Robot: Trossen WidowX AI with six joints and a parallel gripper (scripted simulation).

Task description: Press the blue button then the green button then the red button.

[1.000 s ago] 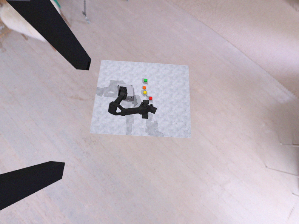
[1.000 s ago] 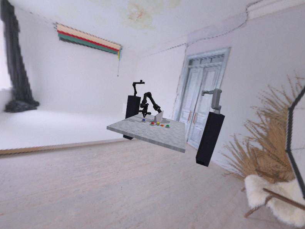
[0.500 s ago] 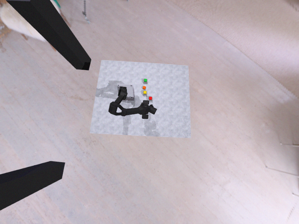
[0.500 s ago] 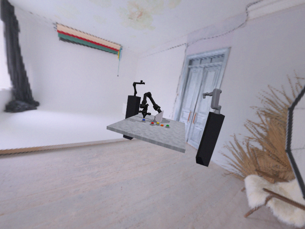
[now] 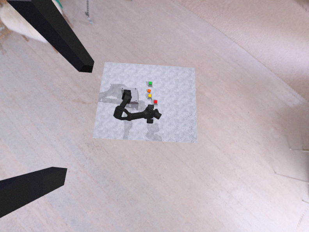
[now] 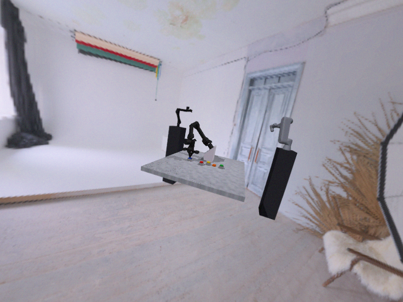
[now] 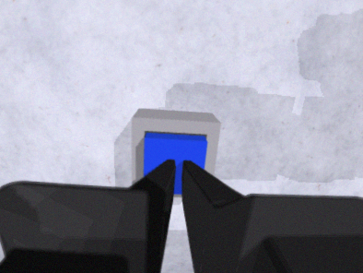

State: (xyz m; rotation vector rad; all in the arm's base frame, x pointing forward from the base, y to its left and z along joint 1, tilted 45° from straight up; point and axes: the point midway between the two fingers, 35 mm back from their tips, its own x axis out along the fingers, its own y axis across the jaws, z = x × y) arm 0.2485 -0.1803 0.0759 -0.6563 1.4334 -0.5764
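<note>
Now: gripper tip 1 cm above the blue button. Also, from my gripper tip: green button: 38 cm to the left, 3 cm behind; then red button: 16 cm to the left, 4 cm ahead; then yellow button: 22 cm to the left, 3 cm behind.
</note>
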